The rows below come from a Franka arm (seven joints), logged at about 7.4 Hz.
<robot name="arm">
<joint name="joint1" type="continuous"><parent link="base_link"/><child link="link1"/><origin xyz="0 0 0.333" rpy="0 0 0"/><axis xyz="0 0 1"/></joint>
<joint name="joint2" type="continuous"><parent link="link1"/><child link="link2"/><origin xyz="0 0 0" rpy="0 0 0"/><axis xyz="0 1 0"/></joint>
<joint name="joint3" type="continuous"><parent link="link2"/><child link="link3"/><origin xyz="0 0 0.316" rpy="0 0 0"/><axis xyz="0 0 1"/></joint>
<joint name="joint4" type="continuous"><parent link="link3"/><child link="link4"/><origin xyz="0.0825 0 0" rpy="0 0 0"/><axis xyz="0 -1 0"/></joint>
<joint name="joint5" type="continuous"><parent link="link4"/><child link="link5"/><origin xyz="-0.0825 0 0.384" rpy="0 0 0"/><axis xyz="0 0 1"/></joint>
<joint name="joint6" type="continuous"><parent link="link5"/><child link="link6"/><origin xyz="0 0 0" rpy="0 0 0"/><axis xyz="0 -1 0"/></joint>
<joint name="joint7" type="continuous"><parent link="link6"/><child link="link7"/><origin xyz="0.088 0 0" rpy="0 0 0"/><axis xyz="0 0 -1"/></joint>
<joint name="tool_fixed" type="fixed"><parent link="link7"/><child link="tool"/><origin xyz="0 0 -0.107" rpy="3.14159 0 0"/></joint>
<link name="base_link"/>
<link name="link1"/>
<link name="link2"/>
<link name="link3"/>
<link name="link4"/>
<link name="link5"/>
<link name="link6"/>
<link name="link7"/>
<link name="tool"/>
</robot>
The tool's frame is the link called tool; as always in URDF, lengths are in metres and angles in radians. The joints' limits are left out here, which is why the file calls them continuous.
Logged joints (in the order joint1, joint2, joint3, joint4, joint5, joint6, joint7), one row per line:
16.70 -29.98 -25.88 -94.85 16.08 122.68 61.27
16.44 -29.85 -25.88 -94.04 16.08 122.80 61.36
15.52 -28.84 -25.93 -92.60 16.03 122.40 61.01
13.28 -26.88 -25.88 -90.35 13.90 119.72 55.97
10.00 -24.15 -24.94 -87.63 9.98 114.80 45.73
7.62 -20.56 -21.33 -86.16 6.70 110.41 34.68
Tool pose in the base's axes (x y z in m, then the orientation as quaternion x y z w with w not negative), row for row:
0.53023 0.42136 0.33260 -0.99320 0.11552 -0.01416 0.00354
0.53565 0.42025 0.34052 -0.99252 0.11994 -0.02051 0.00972
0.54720 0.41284 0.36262 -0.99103 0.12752 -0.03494 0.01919
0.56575 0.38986 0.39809 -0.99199 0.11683 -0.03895 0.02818
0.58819 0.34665 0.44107 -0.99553 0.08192 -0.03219 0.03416
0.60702 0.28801 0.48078 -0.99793 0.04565 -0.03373 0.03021
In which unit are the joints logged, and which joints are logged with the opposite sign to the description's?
The joints are logged in degrees. Opposite sign: joint2, joint3, joint5.
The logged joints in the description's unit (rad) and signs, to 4 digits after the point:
0.2915 0.5232 0.4517 -1.6554 -0.2806 2.1412 1.0694
0.2869 0.5210 0.4517 -1.6413 -0.2806 2.1433 1.0709
0.2709 0.5034 0.4526 -1.6162 -0.2798 2.1363 1.0648
0.2318 0.4691 0.4517 -1.5769 -0.2426 2.0895 0.9769
0.1745 0.4215 0.4353 -1.5294 -0.1742 2.0036 0.7981
0.1330 0.3588 0.3723 -1.5038 -0.1169 1.9270 0.6053

